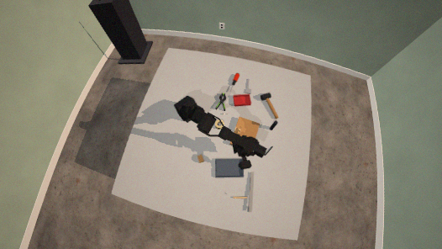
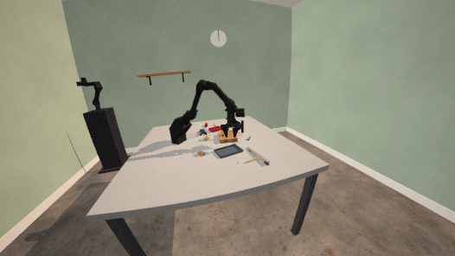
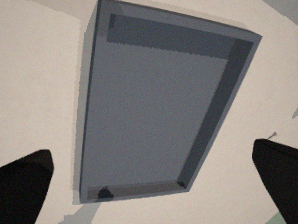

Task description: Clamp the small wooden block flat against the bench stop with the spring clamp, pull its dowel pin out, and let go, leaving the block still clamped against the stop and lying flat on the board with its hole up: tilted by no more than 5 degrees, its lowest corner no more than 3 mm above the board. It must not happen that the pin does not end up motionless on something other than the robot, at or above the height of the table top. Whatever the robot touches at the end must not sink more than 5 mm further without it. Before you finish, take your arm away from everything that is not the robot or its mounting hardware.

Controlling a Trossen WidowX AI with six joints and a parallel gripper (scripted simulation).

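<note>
Now: the dowel pin 19 cm to the left of my hand and 6 cm below it. Round my hand: small wooden block 19 cm to the left, 8 cm below; grey tray 11 cm below, 6 cm to the right, 4 cm behind; wooden board 18 cm to the left, 10 cm below, 4 cm ahead.
</note>
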